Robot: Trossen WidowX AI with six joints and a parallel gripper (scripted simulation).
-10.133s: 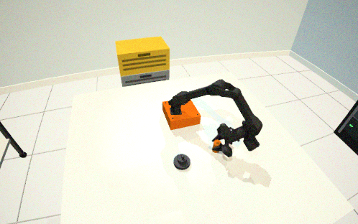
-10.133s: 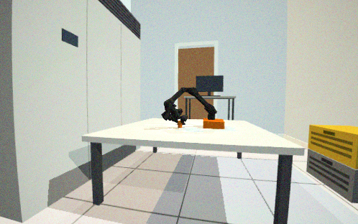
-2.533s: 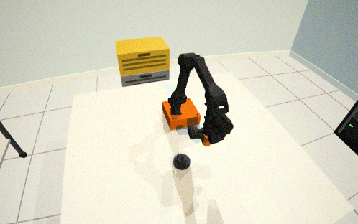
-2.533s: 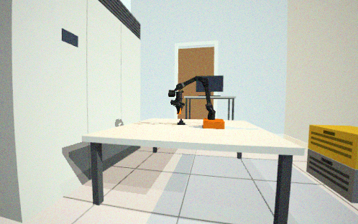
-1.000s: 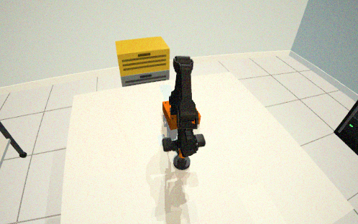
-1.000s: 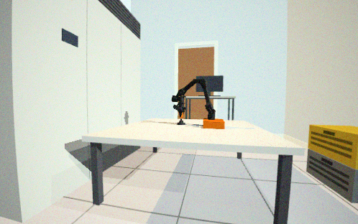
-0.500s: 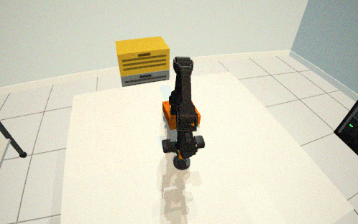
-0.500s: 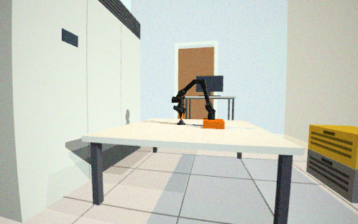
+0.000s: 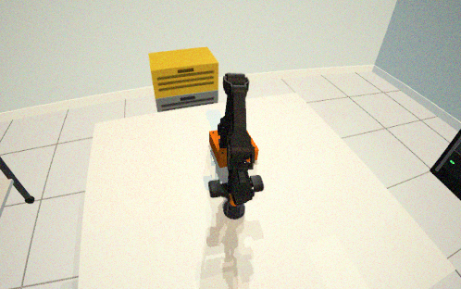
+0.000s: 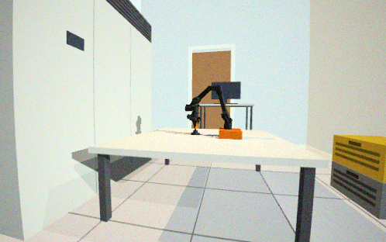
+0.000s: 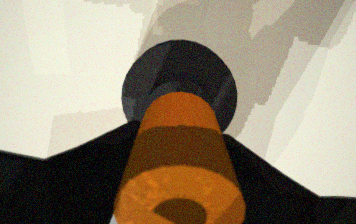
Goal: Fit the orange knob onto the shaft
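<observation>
Now: the orange knob 20 mm above my gripper tip. Round my gripper tip: round pedestal 40 mm below.
</observation>
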